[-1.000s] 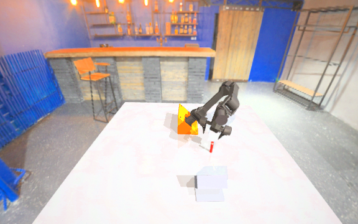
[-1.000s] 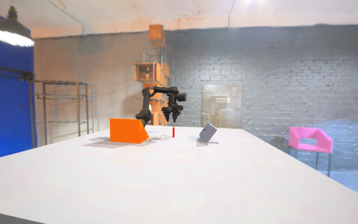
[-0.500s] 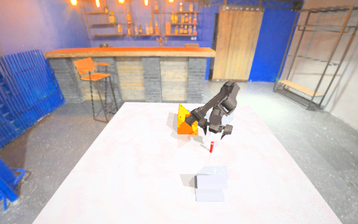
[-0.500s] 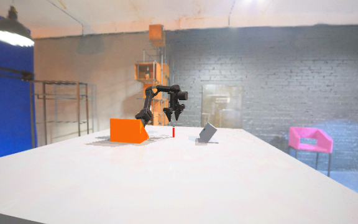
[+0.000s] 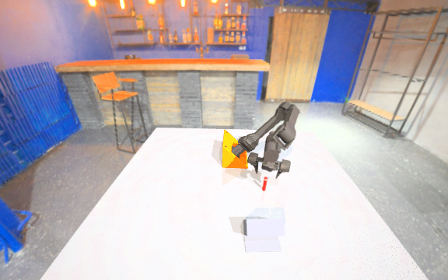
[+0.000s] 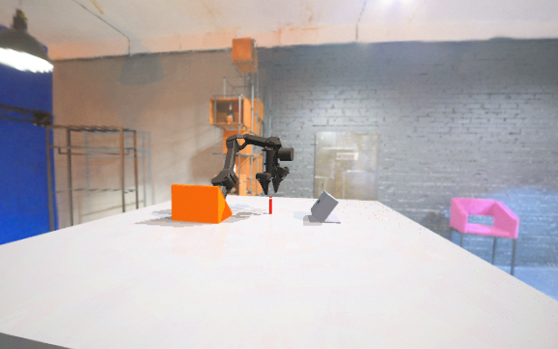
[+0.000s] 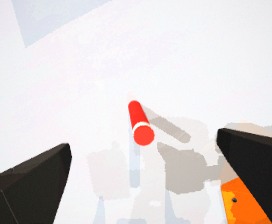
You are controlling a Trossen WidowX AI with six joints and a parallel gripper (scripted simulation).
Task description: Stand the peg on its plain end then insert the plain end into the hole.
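My gripper tip is now 40 mm above the red peg. Round my gripper tip: grey sloped panel: 240 mm ahead, 40 mm to the right, 40 mm below.
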